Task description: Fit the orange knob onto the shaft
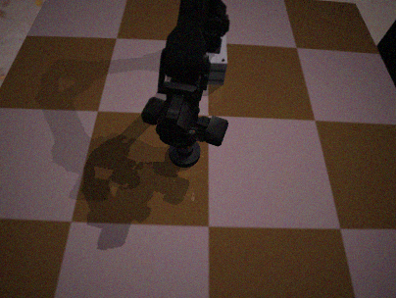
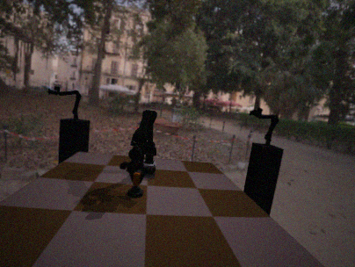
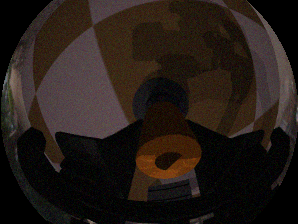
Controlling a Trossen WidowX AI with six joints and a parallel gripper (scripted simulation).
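Right now my gripper tip is 20 mm below the orange knob. Also, from my gripper tip: dark round pedestal 40 mm below.
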